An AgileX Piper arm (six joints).
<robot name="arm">
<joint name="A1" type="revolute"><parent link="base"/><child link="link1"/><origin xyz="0 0 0.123"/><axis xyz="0 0 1"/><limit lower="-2.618" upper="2.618"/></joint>
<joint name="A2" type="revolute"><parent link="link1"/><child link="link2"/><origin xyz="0 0 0" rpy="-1.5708 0 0"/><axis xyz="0 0 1"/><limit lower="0" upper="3.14"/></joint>
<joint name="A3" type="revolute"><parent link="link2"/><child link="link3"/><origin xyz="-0.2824 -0.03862 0"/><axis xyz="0 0 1"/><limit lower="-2.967" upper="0"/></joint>
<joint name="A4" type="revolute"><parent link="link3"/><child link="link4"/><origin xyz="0.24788 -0.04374 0" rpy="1.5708 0 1.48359"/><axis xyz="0 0 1"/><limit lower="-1.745" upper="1.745"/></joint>
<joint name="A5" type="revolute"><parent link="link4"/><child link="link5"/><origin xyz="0 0 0" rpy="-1.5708 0 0"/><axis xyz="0 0 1"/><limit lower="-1.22" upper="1.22"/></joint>
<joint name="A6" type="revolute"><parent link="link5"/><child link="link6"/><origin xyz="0 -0.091 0" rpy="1.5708 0 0"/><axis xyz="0 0 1"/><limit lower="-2.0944" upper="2.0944"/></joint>
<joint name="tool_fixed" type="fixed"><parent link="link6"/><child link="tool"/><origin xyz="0 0 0"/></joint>
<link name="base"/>
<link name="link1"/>
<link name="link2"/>
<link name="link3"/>
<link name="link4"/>
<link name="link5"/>
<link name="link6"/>
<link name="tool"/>
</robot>
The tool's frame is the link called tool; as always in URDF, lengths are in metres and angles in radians.
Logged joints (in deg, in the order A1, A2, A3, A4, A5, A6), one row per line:
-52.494, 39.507, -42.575, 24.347, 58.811, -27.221
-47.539, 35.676, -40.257, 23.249, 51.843, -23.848
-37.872, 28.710, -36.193, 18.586, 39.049, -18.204
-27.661, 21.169, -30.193, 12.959, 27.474, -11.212
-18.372, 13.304, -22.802, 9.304, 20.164, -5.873
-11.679, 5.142, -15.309, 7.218, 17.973, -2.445
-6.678, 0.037, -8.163, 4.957, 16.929, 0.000
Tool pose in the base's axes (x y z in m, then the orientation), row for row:
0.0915, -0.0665, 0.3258, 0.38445, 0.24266, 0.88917, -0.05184
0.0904, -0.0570, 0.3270, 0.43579, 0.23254, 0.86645, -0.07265
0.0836, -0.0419, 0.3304, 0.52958, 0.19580, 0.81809, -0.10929
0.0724, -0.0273, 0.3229, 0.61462, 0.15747, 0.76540, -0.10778
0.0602, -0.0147, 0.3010, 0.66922, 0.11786, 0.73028, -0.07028
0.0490, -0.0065, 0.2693, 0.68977, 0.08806, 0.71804, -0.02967
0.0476, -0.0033, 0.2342, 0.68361, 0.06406, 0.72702, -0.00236
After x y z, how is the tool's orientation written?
As a quaternion, w x y z.
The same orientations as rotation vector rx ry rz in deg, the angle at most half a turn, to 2 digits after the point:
35.43, 129.82, -7.57
33.16, 123.54, -10.36
26.79, 111.92, -14.95
20.79, 101.06, -14.23
15.22, 94.33, -9.08
11.28, 92.01, -3.80
8.23, 93.38, -0.30

